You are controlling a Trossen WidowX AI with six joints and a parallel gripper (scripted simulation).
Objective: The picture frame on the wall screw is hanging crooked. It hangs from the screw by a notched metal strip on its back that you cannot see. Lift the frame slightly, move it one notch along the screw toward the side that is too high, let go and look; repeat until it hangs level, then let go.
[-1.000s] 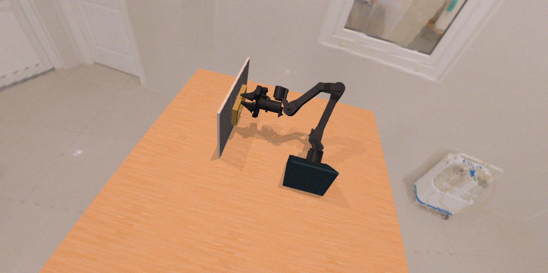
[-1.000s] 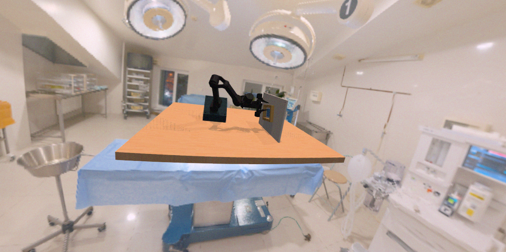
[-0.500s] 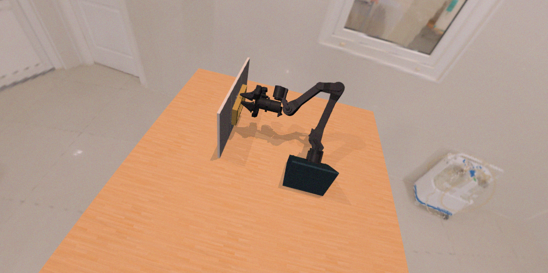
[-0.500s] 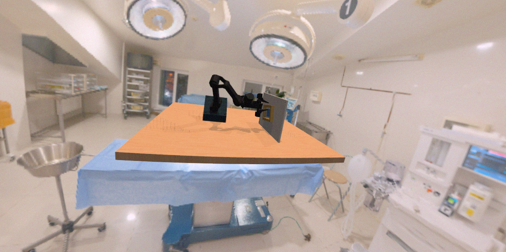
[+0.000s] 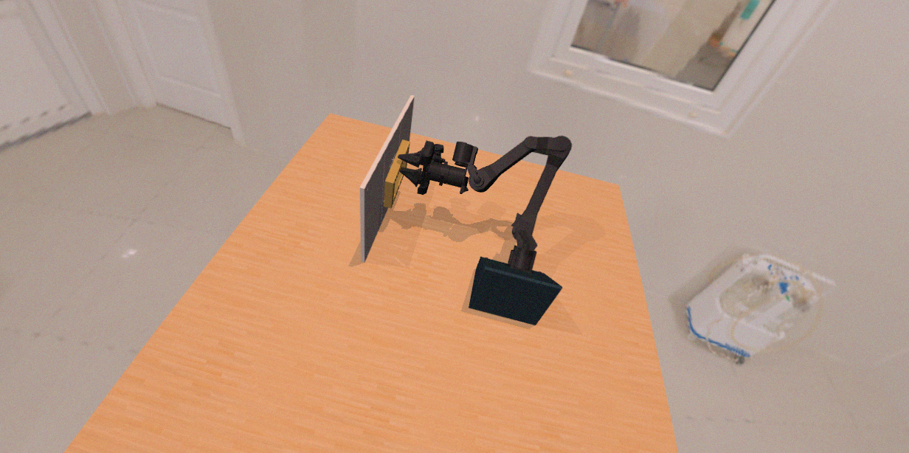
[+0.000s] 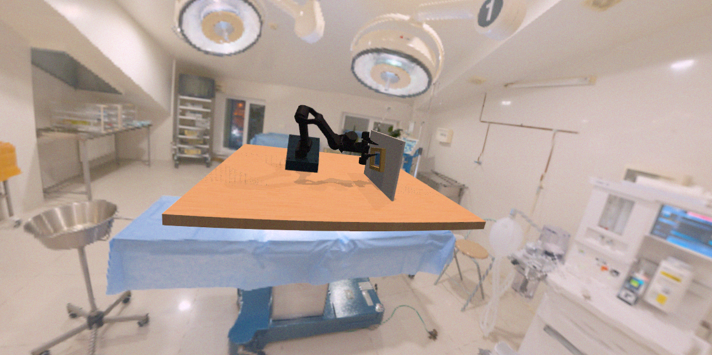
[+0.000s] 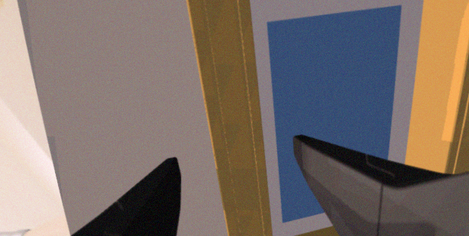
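The picture frame lies 10 mm ahead of my gripper tip, 10 mm to the right of it and 50 mm below it. The rest, counted from my gripper tip: grey wall panel (20 mm ahead, 10 mm to the right, 60 mm below).
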